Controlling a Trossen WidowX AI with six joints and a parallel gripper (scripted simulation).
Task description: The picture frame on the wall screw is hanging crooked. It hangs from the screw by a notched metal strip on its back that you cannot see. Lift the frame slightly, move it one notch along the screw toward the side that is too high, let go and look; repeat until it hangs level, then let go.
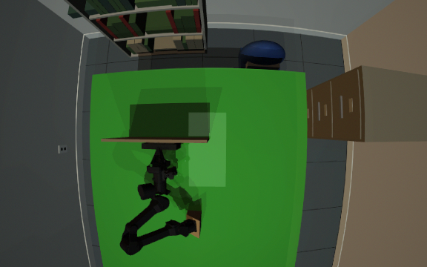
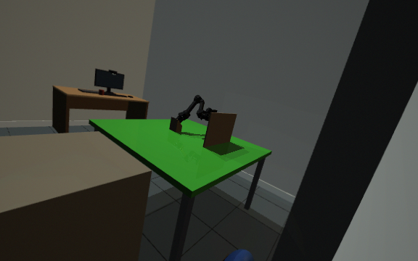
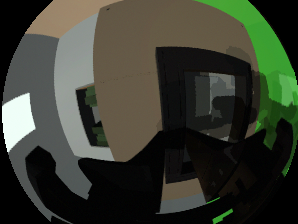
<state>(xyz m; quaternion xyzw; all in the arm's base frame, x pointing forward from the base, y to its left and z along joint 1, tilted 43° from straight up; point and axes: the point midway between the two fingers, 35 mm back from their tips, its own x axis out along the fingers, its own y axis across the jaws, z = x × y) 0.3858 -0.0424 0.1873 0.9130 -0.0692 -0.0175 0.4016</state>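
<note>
My gripper tip is now 5 cm above the picture frame and 1 cm short of it. Round my gripper tip: brown wall board: 7 cm below, 3 cm ahead, 1 cm to the left.
</note>
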